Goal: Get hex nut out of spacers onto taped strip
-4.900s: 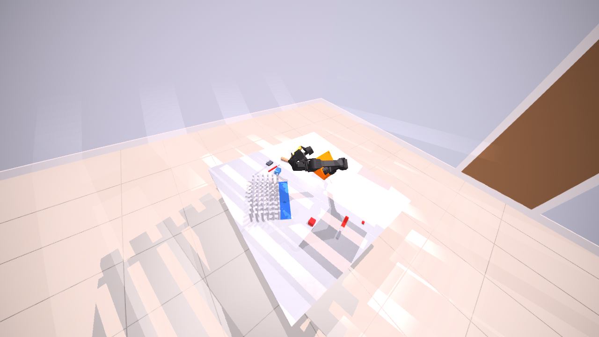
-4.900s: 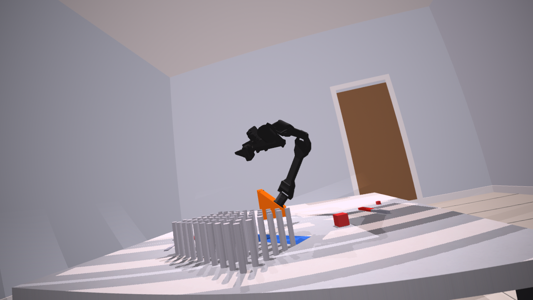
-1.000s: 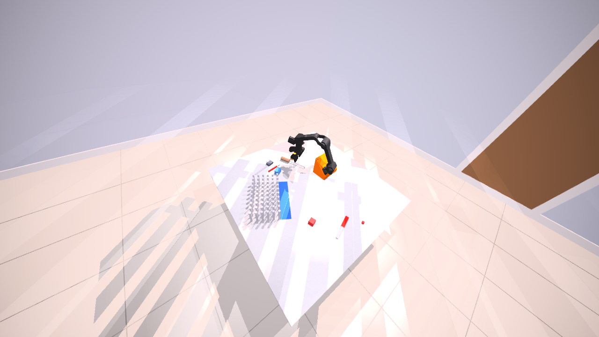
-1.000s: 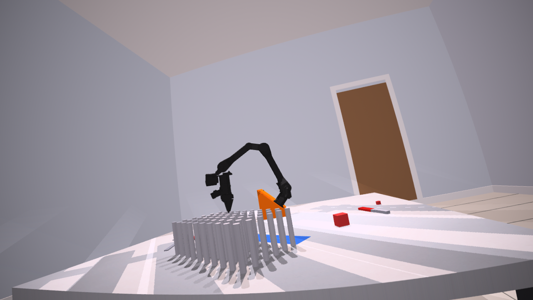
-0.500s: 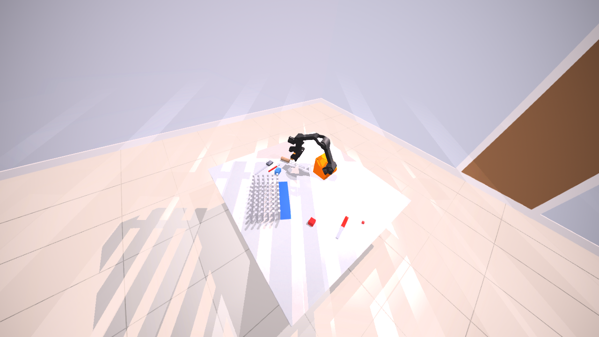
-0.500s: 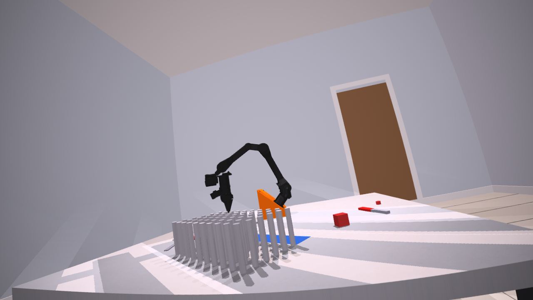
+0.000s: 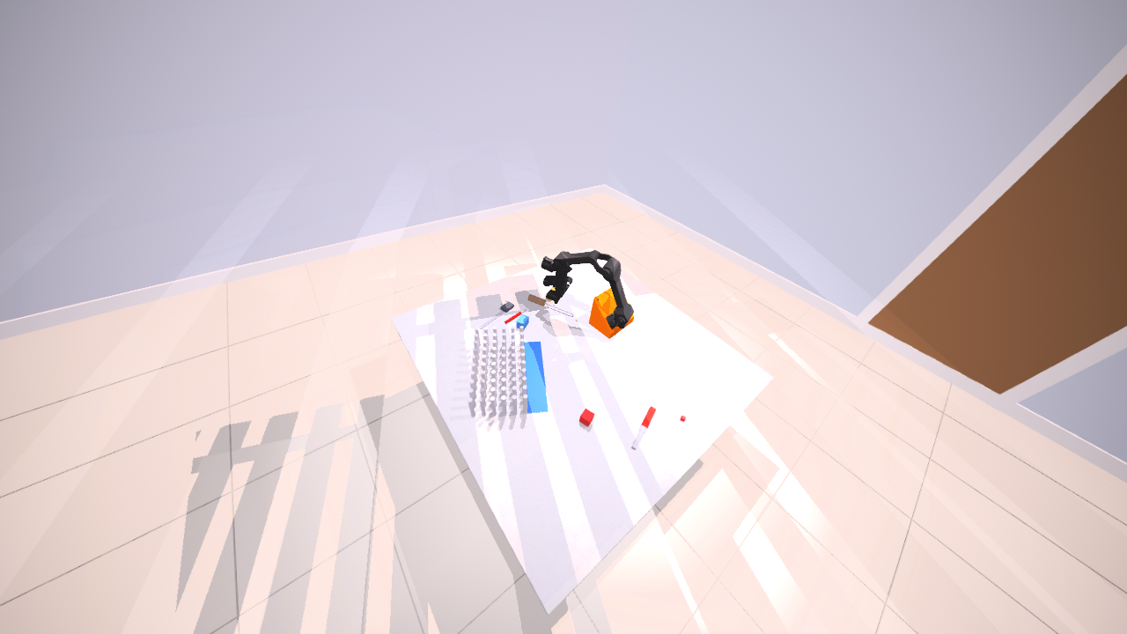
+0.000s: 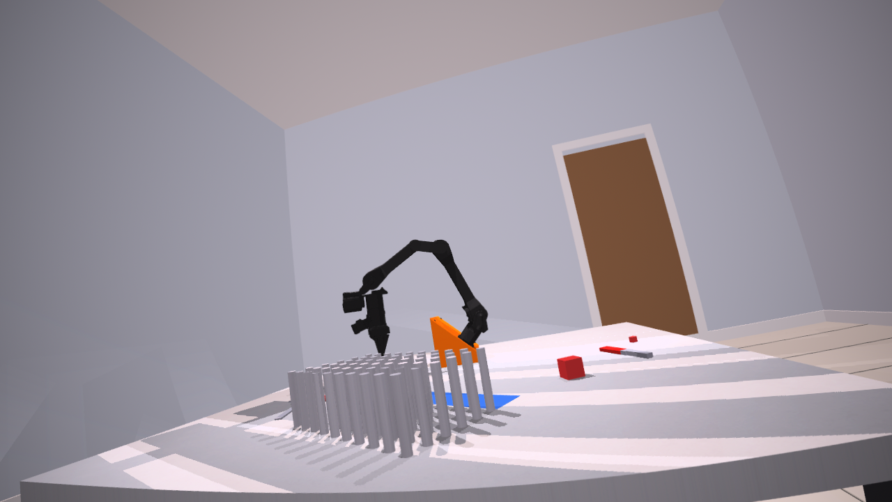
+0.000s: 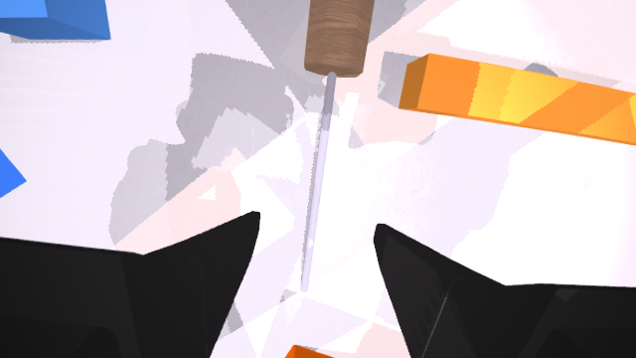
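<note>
Now: gripper tip 130 mm to the left of the yellow bar, 130 mm past it and 60 mm above it. Round my gripper tip: blue block 200 mm ahead, 50 mm below, 40 mm to the right; then blue taped strip 350 mm ahead, 220 mm to the left, 70 mm below; then thin red stick 170 mm ahead, 100 mm to the right, 70 mm below.
</note>
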